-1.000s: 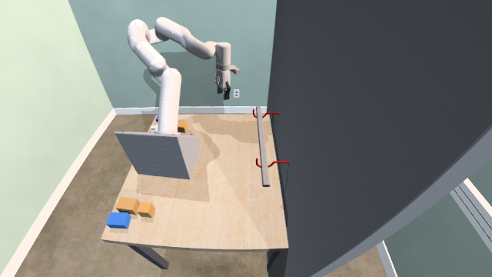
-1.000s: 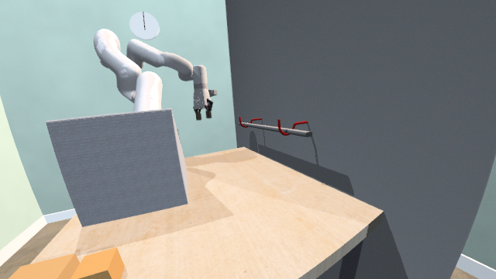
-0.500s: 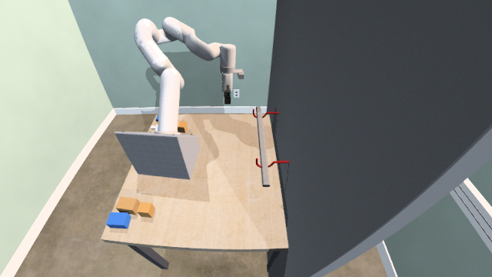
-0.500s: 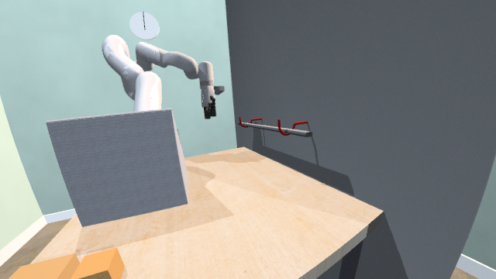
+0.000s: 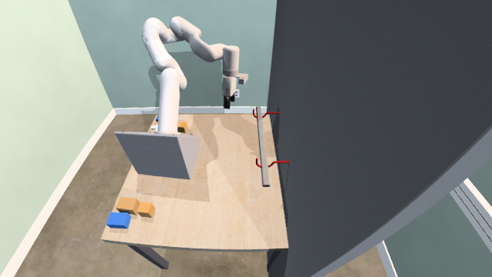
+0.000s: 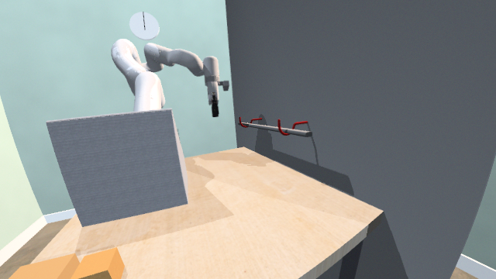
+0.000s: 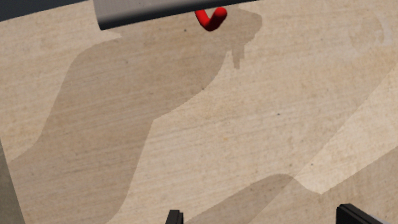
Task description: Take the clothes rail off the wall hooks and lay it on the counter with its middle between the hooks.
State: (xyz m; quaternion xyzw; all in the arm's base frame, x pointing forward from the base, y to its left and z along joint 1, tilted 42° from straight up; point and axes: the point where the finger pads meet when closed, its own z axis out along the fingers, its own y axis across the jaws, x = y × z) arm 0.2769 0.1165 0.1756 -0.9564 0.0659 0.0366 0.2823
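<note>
Right now the grey clothes rail is 18 cm to the right of my hand, 17 cm ahead of it and 7 cm below it. Round my hand: orange block 33 cm behind, 25 cm below, 7 cm to the left; then blue block 58 cm to the right, 45 cm behind, 25 cm below.
</note>
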